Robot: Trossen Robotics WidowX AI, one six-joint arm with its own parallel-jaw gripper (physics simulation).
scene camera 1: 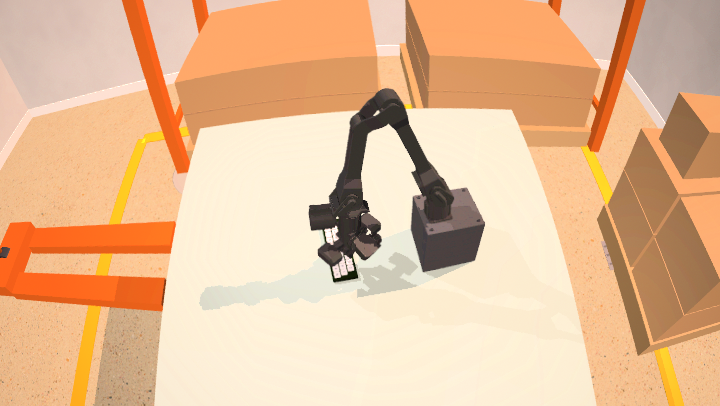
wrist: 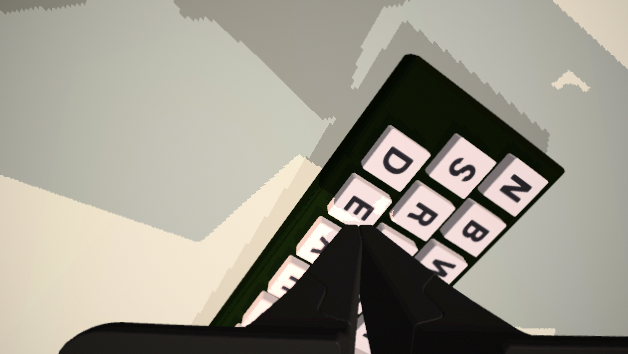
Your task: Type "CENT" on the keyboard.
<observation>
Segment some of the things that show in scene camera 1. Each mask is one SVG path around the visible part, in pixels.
My gripper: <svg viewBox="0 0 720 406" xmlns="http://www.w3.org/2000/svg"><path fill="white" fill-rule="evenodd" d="M380 221L371 214L364 213L361 216L361 225L357 229L350 231L341 228L337 221L335 226L339 228L339 231L336 232L336 236L339 239L333 242L333 244L326 242L317 249L318 256L330 267L334 267L342 261L342 253L350 259L356 252L362 260L367 260L381 247L382 237L378 233L381 230Z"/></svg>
A keyboard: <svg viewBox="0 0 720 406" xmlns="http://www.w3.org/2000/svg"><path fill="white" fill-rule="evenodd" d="M340 251L343 255L342 261L336 266L330 267L333 282L357 279L358 274L354 257L352 256L349 259ZM339 228L335 226L332 229L322 230L325 243L333 244L333 242L339 239L336 236Z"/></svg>
</observation>
